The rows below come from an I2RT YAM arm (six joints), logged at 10 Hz.
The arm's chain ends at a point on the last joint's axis. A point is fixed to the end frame.
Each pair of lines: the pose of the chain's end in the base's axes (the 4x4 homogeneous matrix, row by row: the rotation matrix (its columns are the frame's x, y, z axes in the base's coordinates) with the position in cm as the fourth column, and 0 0 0 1 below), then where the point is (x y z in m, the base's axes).
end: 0.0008 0.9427 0.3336 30.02; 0.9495 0.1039 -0.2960 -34.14; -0.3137 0.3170 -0.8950 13.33; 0 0 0 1
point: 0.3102 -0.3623 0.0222
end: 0.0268 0.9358 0.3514 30.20; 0.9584 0.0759 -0.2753 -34.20; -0.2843 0.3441 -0.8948 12.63; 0 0 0 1
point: 0.3145 -0.3598 0.0149
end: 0.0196 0.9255 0.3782 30.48; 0.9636 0.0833 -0.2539 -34.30; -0.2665 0.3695 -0.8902 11.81; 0 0 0 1
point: 0.3204 -0.3586 0.0067
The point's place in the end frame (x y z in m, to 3 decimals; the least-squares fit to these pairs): 0.015 -0.028 0.109
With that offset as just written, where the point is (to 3 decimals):
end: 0.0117 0.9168 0.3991 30.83; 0.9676 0.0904 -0.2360 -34.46; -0.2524 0.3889 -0.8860 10.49; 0 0 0 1
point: 0.326 -0.358 -0.006
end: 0.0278 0.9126 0.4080 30.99; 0.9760 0.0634 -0.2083 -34.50; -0.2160 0.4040 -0.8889 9.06; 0 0 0 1
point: 0.329 -0.355 -0.021
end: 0.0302 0.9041 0.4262 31.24; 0.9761 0.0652 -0.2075 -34.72; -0.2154 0.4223 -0.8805 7.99; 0 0 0 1
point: 0.334 -0.357 -0.031
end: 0.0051 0.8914 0.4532 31.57; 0.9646 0.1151 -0.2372 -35.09; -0.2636 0.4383 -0.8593 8.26; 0 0 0 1
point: 0.340 -0.366 -0.027
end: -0.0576 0.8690 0.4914 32.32; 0.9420 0.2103 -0.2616 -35.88; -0.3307 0.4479 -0.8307 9.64; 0 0 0 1
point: 0.352 -0.379 -0.012
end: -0.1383 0.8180 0.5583 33.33; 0.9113 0.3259 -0.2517 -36.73; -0.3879 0.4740 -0.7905 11.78; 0 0 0 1
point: 0.369 -0.390 0.013
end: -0.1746 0.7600 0.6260 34.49; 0.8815 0.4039 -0.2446 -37.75; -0.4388 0.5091 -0.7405 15.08; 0 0 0 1
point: 0.389 -0.402 0.049
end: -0.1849 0.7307 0.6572 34.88; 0.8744 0.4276 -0.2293 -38.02; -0.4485 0.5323 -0.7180 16.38; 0 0 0 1
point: 0.397 -0.404 0.064
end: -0.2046 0.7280 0.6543 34.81; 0.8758 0.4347 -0.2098 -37.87; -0.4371 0.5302 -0.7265 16.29; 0 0 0 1
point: 0.396 -0.401 0.062
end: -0.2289 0.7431 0.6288 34.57; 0.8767 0.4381 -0.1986 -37.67; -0.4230 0.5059 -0.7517 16.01; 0 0 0 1
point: 0.390 -0.397 0.058
